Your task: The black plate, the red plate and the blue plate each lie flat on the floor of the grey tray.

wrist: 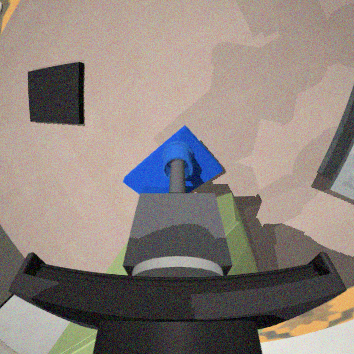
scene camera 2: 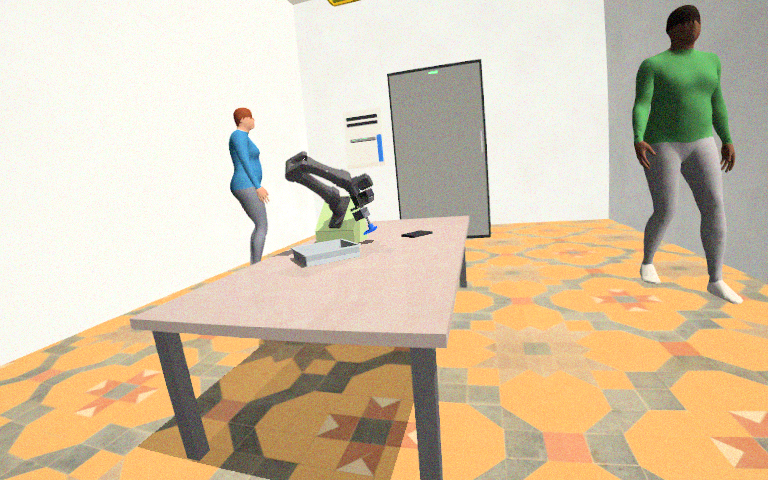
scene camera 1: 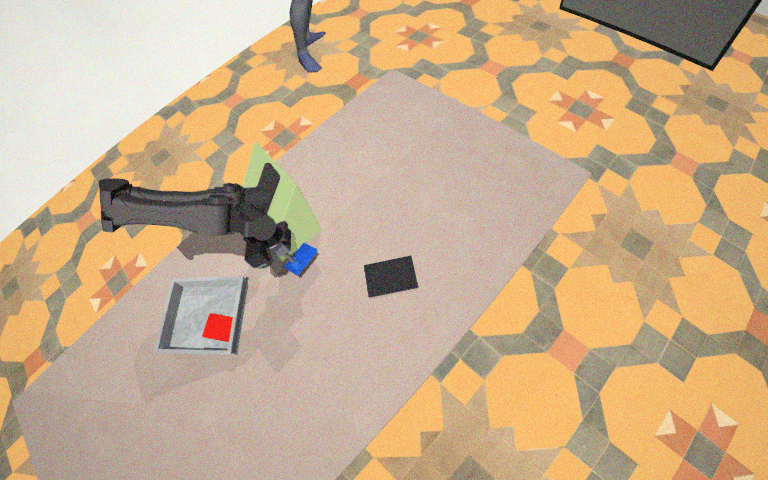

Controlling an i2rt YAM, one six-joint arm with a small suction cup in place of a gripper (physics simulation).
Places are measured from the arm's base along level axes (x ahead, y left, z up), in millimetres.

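Pixels of known places: hand, its tool point: (wrist: 176, 148) (scene camera 2: 373, 230) (scene camera 1: 299, 267); arm's base, origin of its link: (wrist: 195, 349) (scene camera 2: 340, 212) (scene camera 1: 264, 198).
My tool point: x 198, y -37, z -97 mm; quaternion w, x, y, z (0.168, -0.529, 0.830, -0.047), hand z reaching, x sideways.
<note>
Ahead of a thing's pixels: the offset from my tool point to its top centre. Level surfaces: height alone.
The blue plate {dx -22, dy +17, dz +15 mm} (scene camera 1: 306, 254) (scene camera 2: 369, 229) (wrist: 145, 175) hangs on my suction cup (scene camera 1: 292, 259) (wrist: 177, 155), above the table between the tray and the black plate, slightly tilted in scene camera 2. The black plate {dx +167, dy +184, dz -48 mm} (scene camera 1: 390, 276) (scene camera 2: 417, 233) (wrist: 56, 94) lies flat on the table, outside the tray. The red plate {dx -30, dy -287, dz -46 mm} (scene camera 1: 218, 327) lies flat on the floor of the grey tray {dx -87, dy -312, dz -9 mm} (scene camera 1: 240, 316) (scene camera 2: 331, 257) (wrist: 334, 145), near one corner; the tray's walls hide it in scene camera 2. Part of the tray shows at the right edge of the wrist view.
A green wedge-shaped block (scene camera 1: 300, 212) (scene camera 2: 334, 233) stands at the arm's base, close to the blue plate. The tray's raised walls stand around the red plate. Two people (scene camera 2: 243, 164) (scene camera 2: 682, 107) stand away from the table {dz -59 mm} (scene camera 2: 317, 300).
</note>
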